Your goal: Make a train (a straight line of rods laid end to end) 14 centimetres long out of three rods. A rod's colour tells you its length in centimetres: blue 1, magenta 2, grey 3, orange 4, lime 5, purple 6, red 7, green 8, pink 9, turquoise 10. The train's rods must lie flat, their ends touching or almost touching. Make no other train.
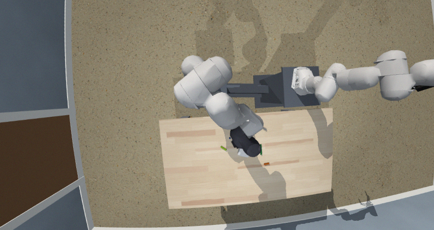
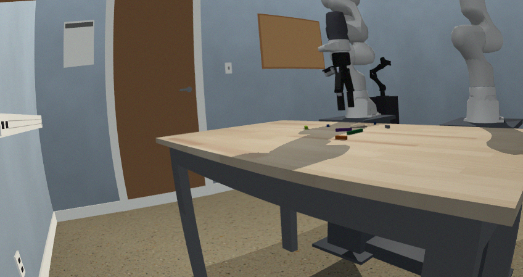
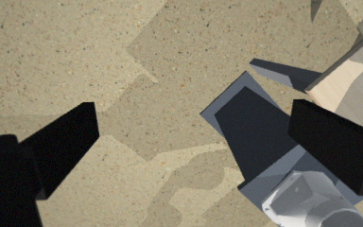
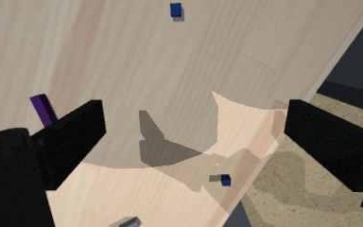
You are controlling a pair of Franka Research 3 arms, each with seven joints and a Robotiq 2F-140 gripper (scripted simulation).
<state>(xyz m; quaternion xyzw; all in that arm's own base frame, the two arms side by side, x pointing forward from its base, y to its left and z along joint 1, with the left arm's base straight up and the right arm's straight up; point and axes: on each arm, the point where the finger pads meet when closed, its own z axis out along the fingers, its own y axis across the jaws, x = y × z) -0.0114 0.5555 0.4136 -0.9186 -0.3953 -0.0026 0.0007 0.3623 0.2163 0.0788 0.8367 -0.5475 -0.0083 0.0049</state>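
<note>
Now: right hand 20 mm past the grey rod, 200 mm to the right of it and 70 mm above it. The rest, counted from my right hand: lime rod (130 mm ahead, 110 mm to the right, 70 mm below); then purple rod (120 mm ahead, 100 mm to the left, 70 mm below); then green rod (140 mm ahead, 180 mm to the left, 70 mm below).
</note>
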